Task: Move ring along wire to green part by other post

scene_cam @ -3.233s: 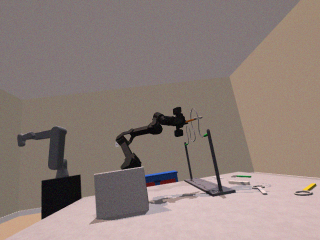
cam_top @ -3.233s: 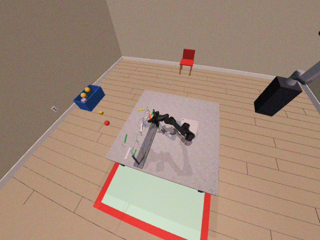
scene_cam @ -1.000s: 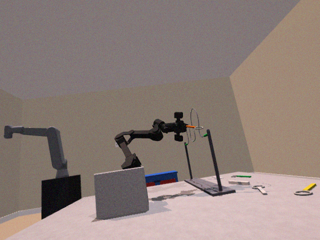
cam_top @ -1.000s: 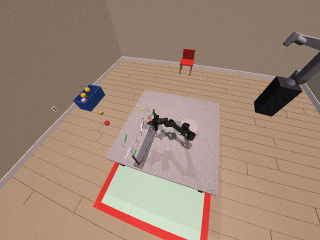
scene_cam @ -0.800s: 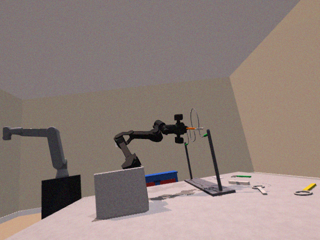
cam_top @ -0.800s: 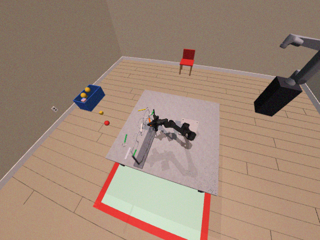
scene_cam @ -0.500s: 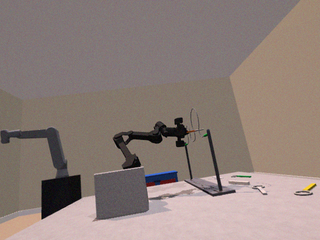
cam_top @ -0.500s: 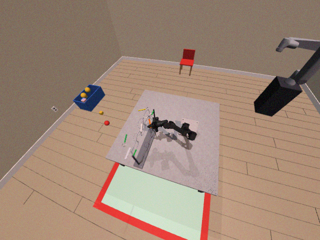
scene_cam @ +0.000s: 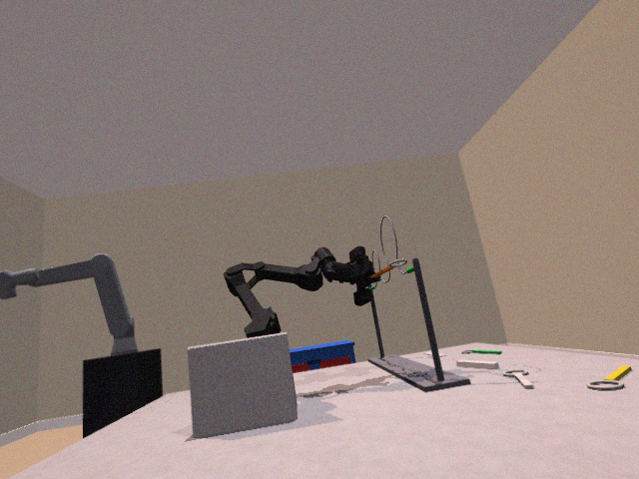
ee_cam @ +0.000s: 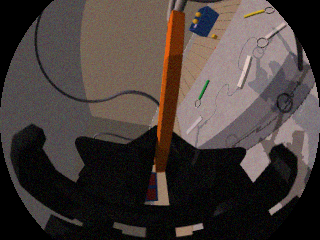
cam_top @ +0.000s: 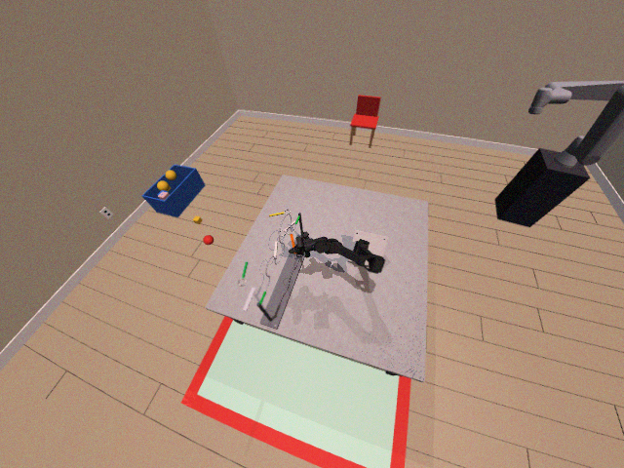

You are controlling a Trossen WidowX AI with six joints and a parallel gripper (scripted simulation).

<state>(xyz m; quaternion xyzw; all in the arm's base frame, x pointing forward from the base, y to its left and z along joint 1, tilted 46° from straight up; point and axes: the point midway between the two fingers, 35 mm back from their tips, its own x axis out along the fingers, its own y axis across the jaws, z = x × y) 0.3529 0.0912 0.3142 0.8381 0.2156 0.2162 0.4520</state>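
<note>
Right now the orange-handled ring is 2 cm ahead of my gripper tip, 8 cm to the right of it and 2 cm above it.
</note>
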